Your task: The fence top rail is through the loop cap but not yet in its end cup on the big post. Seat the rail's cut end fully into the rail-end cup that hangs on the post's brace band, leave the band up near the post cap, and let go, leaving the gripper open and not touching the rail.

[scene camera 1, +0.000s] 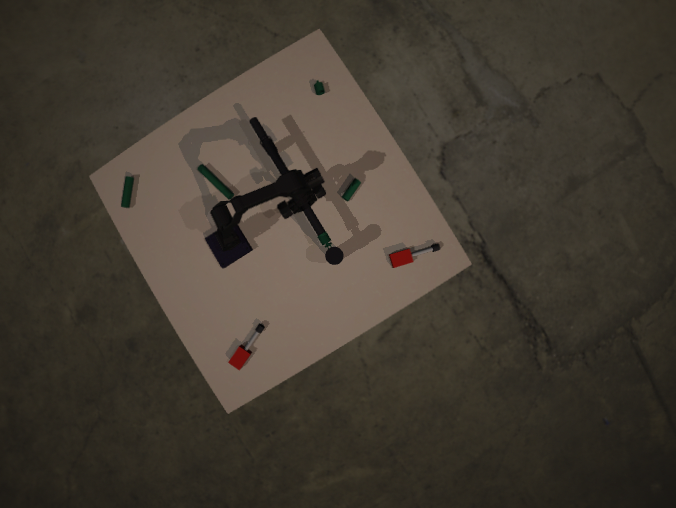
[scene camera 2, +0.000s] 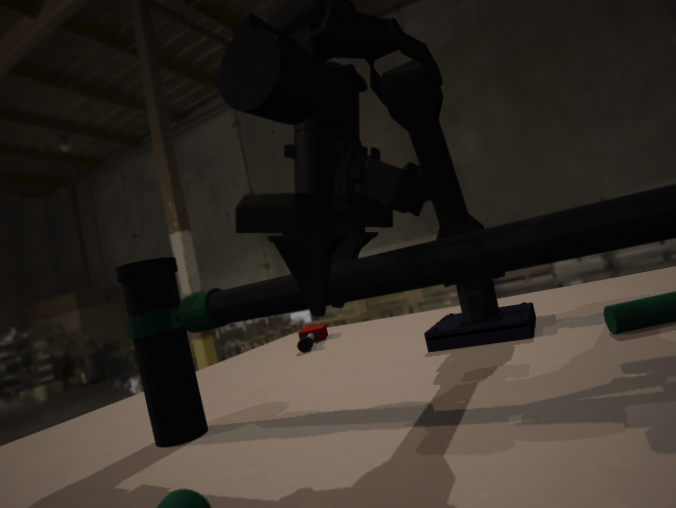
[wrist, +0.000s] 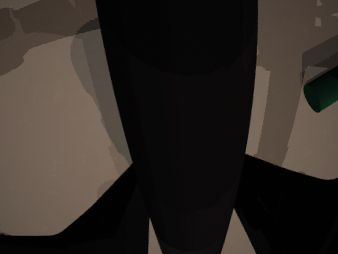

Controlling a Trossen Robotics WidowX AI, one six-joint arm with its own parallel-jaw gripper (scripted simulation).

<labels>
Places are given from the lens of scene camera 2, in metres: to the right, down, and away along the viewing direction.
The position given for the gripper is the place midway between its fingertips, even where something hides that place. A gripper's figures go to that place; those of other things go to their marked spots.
gripper (scene camera 2: 328,311): -0.01, 0.05, 0.39
black post (scene camera 2: 165,362): -0.19, 0.12, 0.46
</labels>
